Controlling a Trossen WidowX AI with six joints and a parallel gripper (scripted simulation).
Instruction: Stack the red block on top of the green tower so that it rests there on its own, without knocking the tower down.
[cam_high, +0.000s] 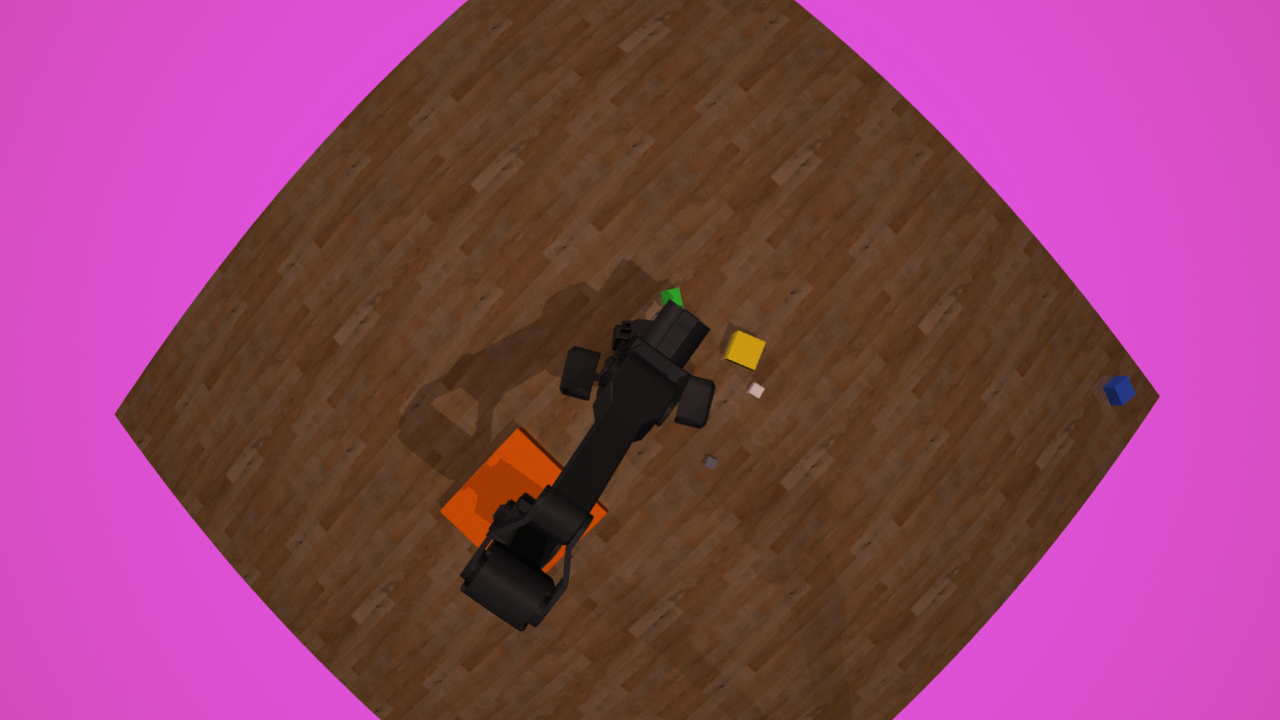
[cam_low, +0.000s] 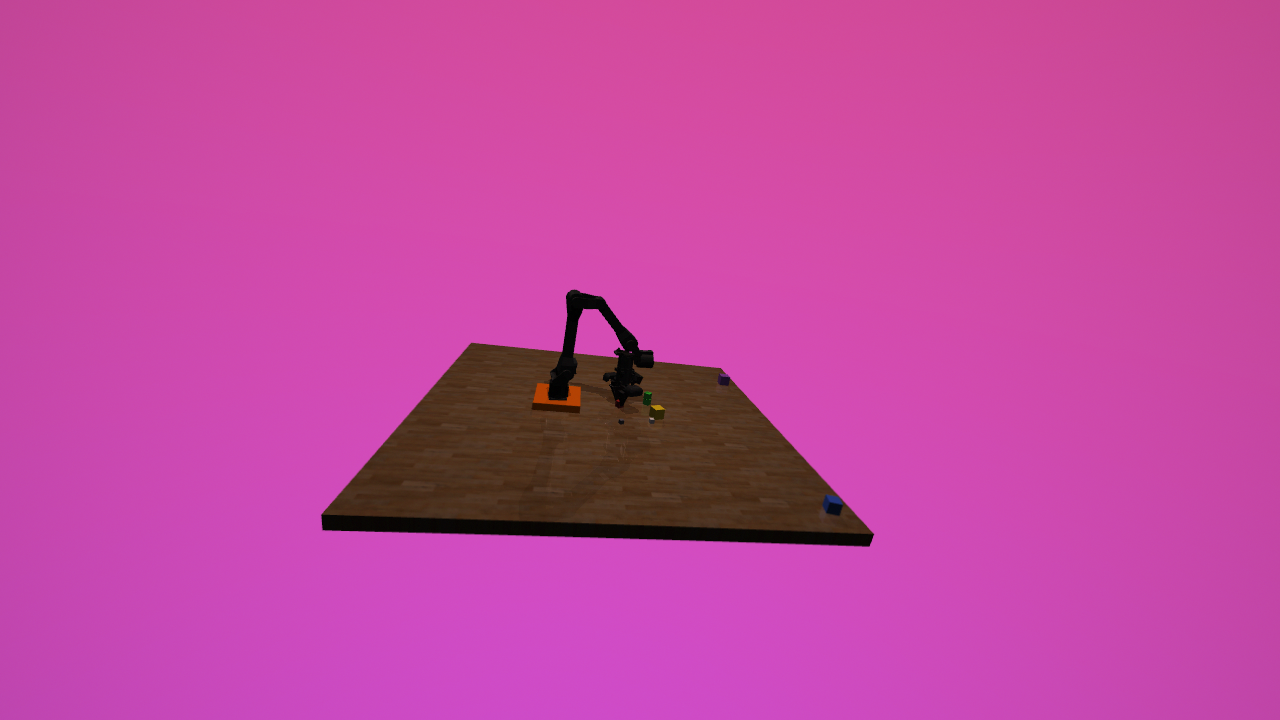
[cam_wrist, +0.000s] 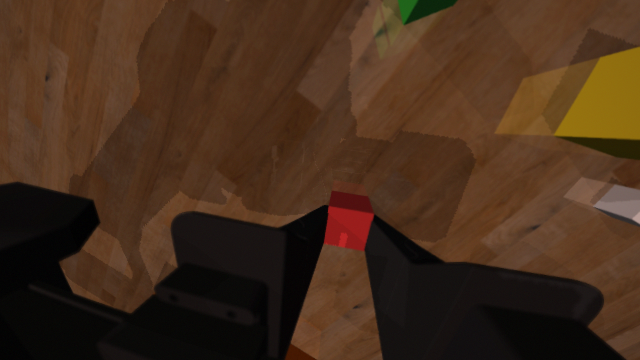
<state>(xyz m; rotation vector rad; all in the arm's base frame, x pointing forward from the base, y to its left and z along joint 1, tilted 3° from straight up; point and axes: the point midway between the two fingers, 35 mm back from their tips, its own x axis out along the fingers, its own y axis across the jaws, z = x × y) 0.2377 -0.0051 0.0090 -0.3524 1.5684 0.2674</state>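
Right now my gripper tip is 12 cm short of the yellow block, 9 cm to the left of it and 1 cm below it. The rest, counted from my gripper tip: small white block 9 cm ahead, 13 cm to the right; small grey block 2 cm behind, 14 cm to the right; red block right at my gripper tip.
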